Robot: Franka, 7 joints.
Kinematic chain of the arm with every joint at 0, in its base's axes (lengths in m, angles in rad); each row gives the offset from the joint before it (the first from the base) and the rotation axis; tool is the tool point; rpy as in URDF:
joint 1: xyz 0 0 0.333 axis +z
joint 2: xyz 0 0 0 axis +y
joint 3: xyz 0 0 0.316 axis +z
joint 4: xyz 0.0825 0 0 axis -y
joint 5: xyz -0.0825 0 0.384 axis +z
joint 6: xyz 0 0 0 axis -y
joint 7: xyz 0.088 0 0 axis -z
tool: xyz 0 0 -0.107 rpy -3.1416 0 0
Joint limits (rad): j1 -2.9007..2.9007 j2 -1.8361..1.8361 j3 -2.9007..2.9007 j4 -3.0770..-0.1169 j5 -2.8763..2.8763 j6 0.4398..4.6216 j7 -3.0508..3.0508
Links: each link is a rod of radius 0.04 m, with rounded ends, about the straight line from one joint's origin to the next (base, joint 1, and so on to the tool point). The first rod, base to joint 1, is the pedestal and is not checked.
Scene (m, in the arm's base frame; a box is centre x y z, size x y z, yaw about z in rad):
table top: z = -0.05
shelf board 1: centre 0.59 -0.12 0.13 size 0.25 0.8 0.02 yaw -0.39
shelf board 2: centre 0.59 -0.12 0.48 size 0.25 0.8 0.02 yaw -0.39
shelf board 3: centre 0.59 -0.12 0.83 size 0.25 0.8 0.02 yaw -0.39
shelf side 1: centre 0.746 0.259 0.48 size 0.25 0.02 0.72 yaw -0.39
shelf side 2: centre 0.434 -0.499 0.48 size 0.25 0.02 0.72 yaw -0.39
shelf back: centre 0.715 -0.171 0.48 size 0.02 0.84 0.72 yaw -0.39
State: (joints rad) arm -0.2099 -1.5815 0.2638 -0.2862 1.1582 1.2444 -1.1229
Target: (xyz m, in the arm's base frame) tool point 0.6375 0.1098 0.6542
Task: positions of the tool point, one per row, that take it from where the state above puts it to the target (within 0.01 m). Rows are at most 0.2 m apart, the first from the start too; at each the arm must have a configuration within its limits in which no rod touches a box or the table.
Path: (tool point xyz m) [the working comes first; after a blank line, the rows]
Joints at the target: -0.1056 0.3424 0.1608 -1.1792 1.0094 1.4715 -1.1229
Straight joint move there: touches shelf board 3.

1: -0.5992 0.3854 0.5643
2: -0.4802 0.4398 0.6408
3: -0.3475 0.4694 0.6901
4: -0.2146 0.4730 0.7128
5: -0.0930 0.4536 0.7125
6: 0.0095 0.4169 0.6949
7: 0.0469 0.3503 0.7641
8: 0.1097 0.2862 0.8061
9: 0.1926 0.2328 0.8171
10: 0.2866 0.1962 0.7950
11: 0.3811 0.1792 0.7400
12: 0.4648 0.1808 0.6542
13: 0.5549 0.1523 0.6592
14: 0.6375 0.1098 0.6542

